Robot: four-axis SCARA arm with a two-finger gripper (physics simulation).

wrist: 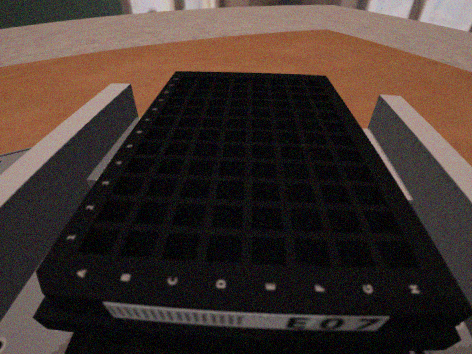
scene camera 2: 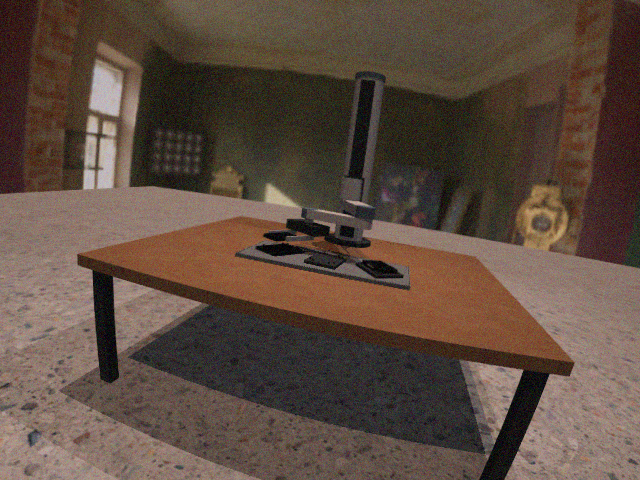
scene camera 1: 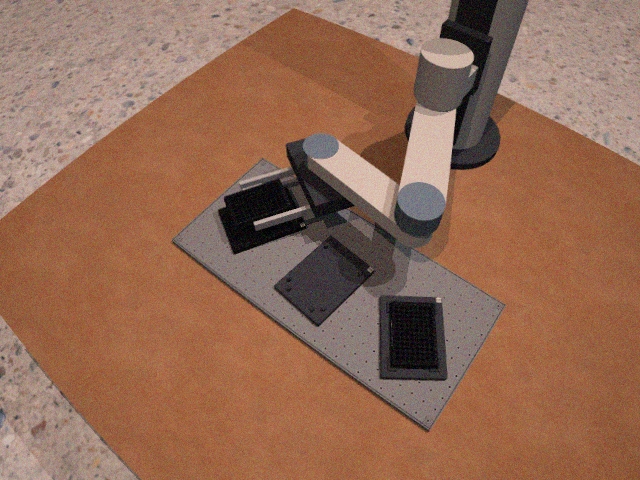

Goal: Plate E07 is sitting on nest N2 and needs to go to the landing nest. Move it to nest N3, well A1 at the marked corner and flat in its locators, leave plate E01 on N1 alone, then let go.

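Observation:
Black plate E07 (scene camera 1: 261, 198) (scene camera 2: 279, 235) (wrist: 240, 170) is between the two fingers of my gripper (scene camera 1: 248, 204) (wrist: 251, 109), which is shut on its long sides. It looks level and hangs raised above nest N2 (scene camera 1: 235, 242) (scene camera 2: 279, 249), with a gap showing. In the wrist view its label faces me and the row A, column 1 corner is at the near left. Nest N3 (scene camera 1: 323, 281) (scene camera 2: 324, 259), the middle one, holds no plate; its pale corner mark (scene camera 1: 370, 270) is on the side toward the arm. Plate E01 (scene camera 1: 412, 333) (scene camera 2: 378, 267) sits on nest N1 (scene camera 1: 384, 335).
The three nests stand on a grey perforated board (scene camera 1: 465, 310) (scene camera 2: 248, 252) on the brown table (scene camera 1: 155, 310) (scene camera 2: 258, 294). The arm's column (scene camera 1: 509, 51) (scene camera 2: 376, 129) rises behind the board. The arm's elbow (scene camera 1: 420, 206) is between the column and the board.

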